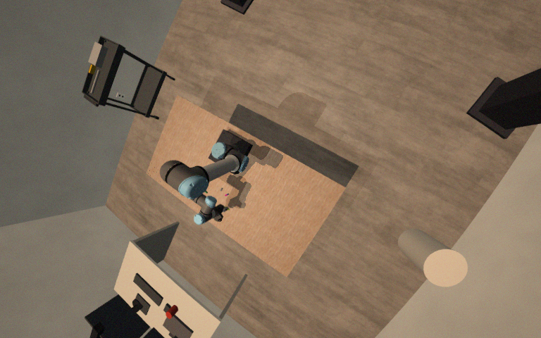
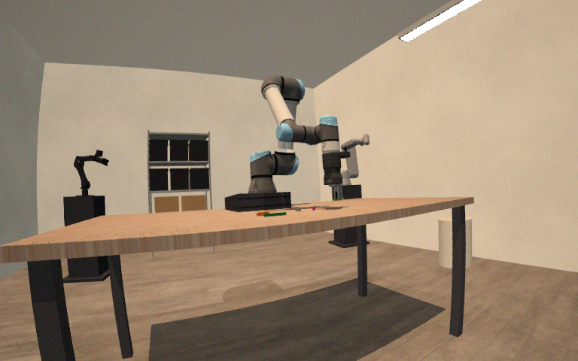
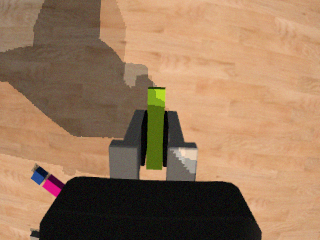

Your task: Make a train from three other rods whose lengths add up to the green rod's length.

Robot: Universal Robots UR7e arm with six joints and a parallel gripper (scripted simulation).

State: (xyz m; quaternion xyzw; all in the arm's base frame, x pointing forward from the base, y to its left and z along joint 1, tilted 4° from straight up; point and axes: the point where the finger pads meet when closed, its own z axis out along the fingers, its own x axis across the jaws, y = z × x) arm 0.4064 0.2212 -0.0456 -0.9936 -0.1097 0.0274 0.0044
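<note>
The magenta rod lies 8 cm to the right of my hand, 7 cm behind it and 5 cm below it. From my hand the other things lie so: lime rod (1 cm below); small blue rod (8 cm to the right, 8 cm behind, 5 cm below); grey rod (15 cm to the right, 8 cm behind, 5 cm below).
</note>
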